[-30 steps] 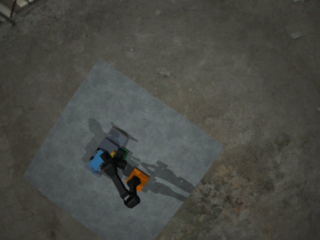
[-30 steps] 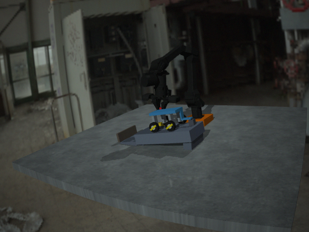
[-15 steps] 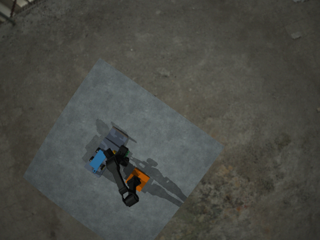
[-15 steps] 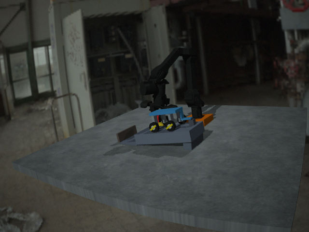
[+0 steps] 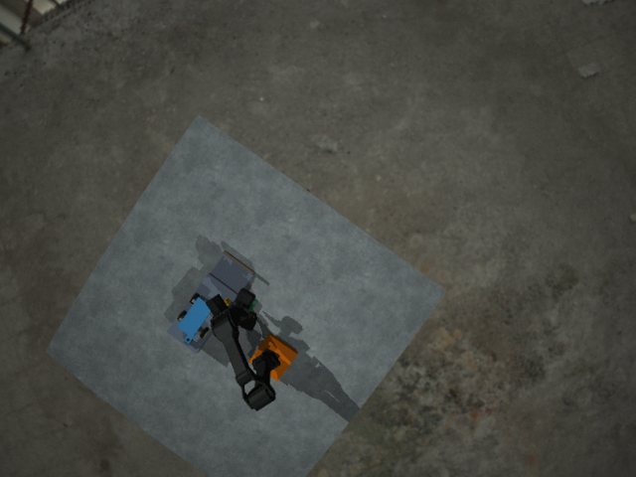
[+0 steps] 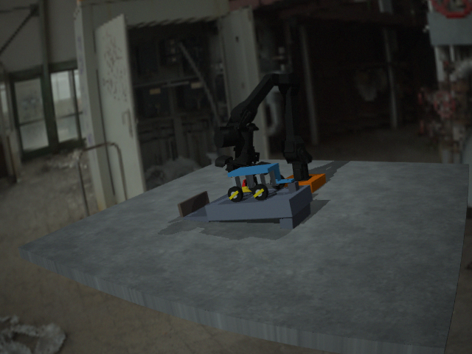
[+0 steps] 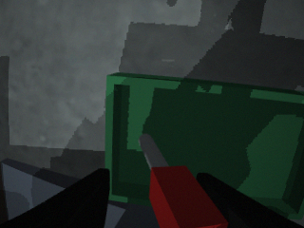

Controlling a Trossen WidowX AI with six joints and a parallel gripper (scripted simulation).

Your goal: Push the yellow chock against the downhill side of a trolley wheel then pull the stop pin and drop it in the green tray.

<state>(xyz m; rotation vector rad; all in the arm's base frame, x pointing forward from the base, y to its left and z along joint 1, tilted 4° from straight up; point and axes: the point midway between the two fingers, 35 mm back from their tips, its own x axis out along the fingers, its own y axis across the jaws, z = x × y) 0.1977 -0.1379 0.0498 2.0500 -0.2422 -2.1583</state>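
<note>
The yellow chock is 60 mm ahead of my gripper tip, 40 mm to the left of it and 30 mm above it. Round my gripper tip: brown end board: 100 mm ahead, 130 mm to the right, 20 mm below; blue-topped trolley: 130 mm ahead, 120 mm to the left, 60 mm above; stop pin: 10 mm below.
</note>
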